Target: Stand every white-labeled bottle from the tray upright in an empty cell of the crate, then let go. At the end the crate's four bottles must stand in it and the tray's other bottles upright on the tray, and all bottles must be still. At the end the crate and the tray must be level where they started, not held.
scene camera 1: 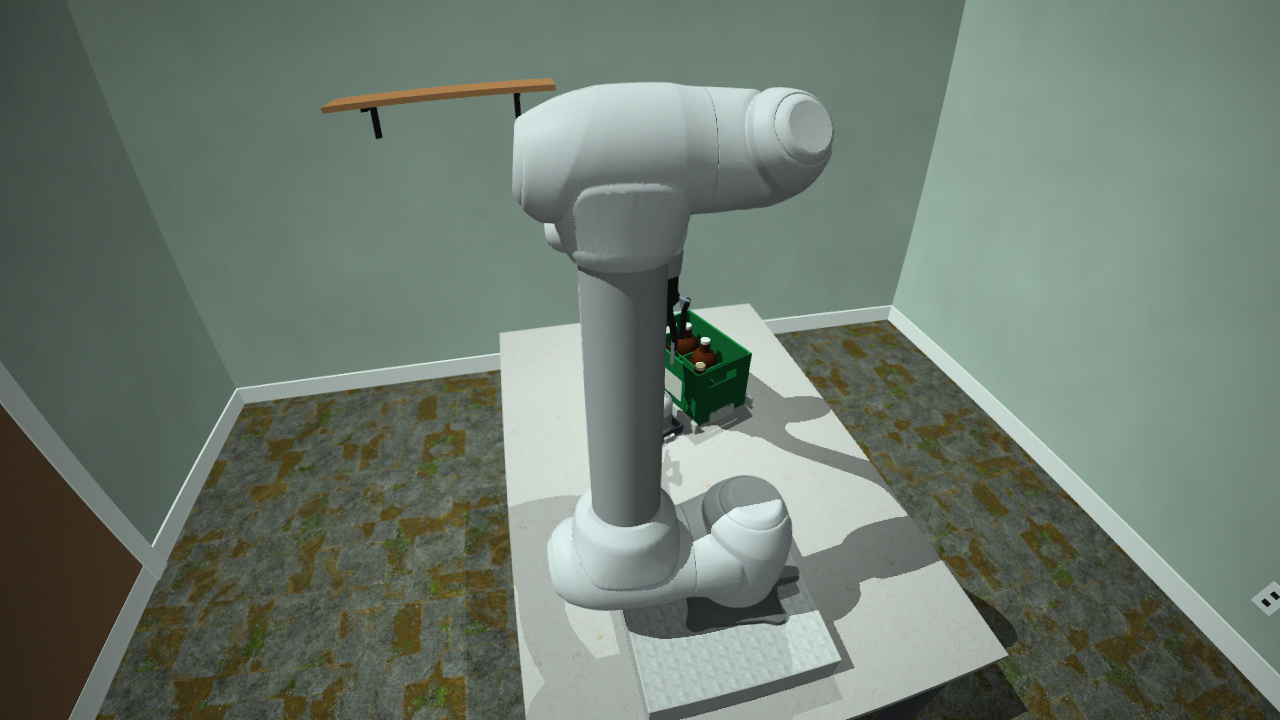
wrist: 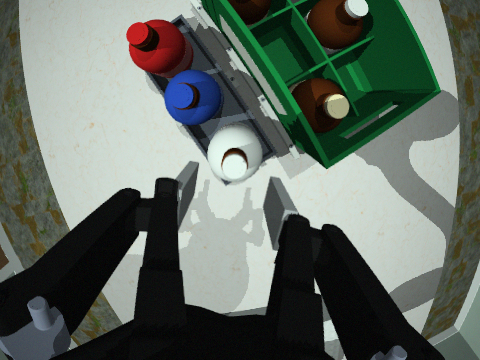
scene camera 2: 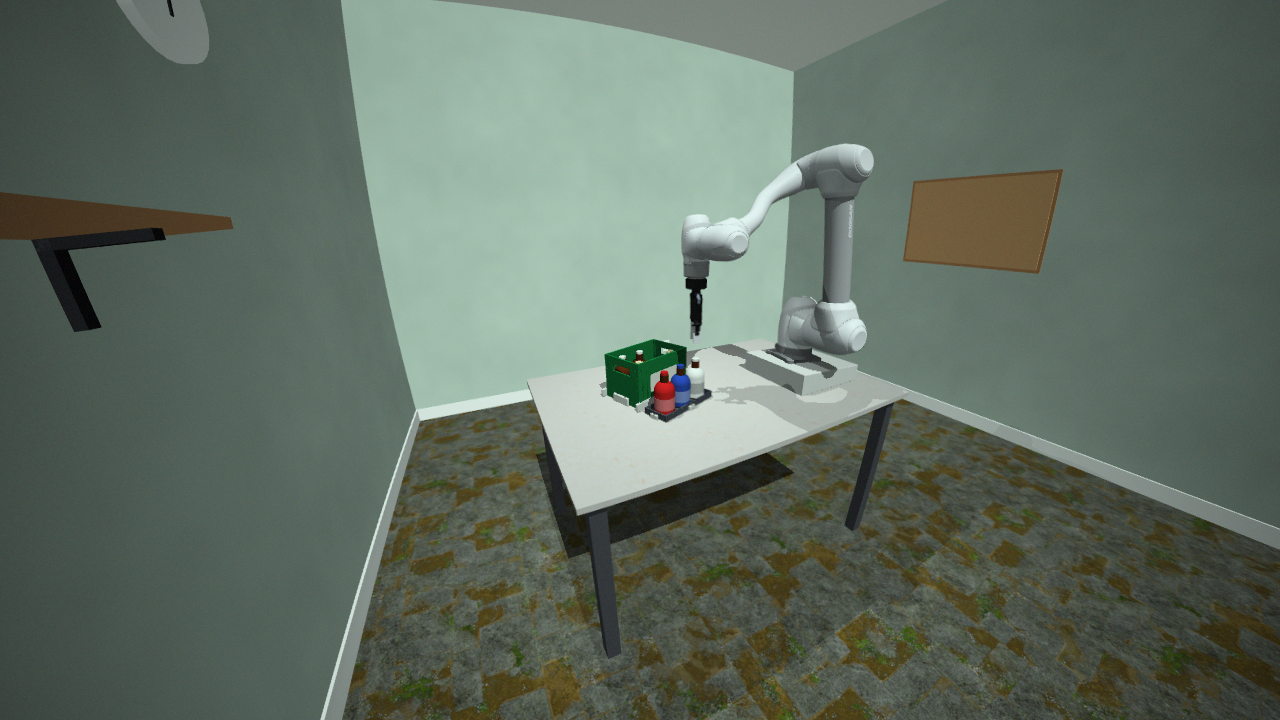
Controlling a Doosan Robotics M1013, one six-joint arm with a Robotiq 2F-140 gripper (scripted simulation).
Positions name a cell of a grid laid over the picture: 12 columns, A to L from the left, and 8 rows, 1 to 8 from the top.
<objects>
My gripper shows in scene camera 1 (G4), in the wrist view (F5) and in scene camera 2 (G4). A green crate shows in scene camera 1 (G5), in the wrist view (J2) and in scene camera 2 (F5).
</objects>
